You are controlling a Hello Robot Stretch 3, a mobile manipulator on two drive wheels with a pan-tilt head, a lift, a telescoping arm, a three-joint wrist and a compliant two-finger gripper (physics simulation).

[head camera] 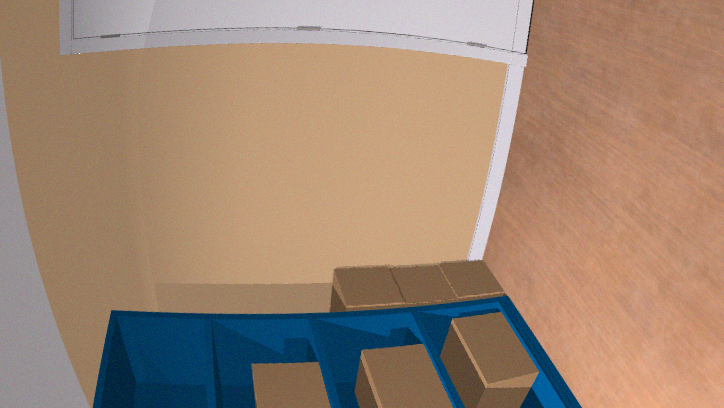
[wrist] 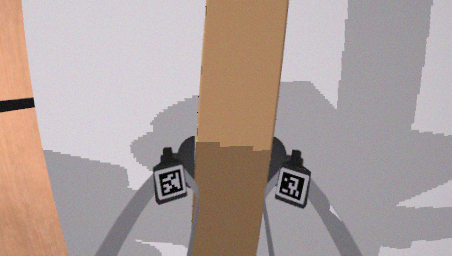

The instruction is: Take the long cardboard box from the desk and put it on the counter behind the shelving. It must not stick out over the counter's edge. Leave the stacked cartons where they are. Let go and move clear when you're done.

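Places are measured from the robot's base along level axes (x ahead, y left, z up), in metres.
Pixels of known places: gripper, fingertip midpoint: [wrist: 231,153].
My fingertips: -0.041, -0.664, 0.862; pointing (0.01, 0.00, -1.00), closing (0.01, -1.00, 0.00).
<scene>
Behind a point stands the place of what it marks, as x, y, z.
The long cardboard box [wrist: 242,75] {0.022, -0.669, 0.901} runs up the middle of the wrist view, its lower part in shadow. My gripper [wrist: 231,153] {-0.041, -0.664, 0.862} is shut on it, with one finger pad against each long side. Both box ends are out of view. The white desk top [wrist: 100,55] {0.055, -0.467, 0.720} lies beneath; the height of the box over it is hard to tell. Neither gripper nor long box shows in the head view. There, a tan surface [head camera: 324,167] {1.990, 1.067, 0.891} with a pale edge, apparently the counter, lies beyond the blue shelving [head camera: 263,315] {1.592, 1.554, 1.183}. Stacked cartons [head camera: 423,284] {1.774, 1.575, 0.404} stand just behind the shelving's right part.
Brown boxes [head camera: 397,377] {1.188, 1.549, 0.702} [head camera: 493,347] {1.277, 1.554, 0.227} [head camera: 288,385] {1.190, 1.549, 1.130} stand in the shelving's compartments. A white cabinet-like body [head camera: 303,12] {2.016, 0.371, 1.051} borders the tan surface at the top of the head view. Wooden floor [head camera: 623,177] {1.165, 0.630, 0.000} [wrist: 25,200] {-0.697, 0.582, 0.001} lies right in the head view and left in the wrist view.
</scene>
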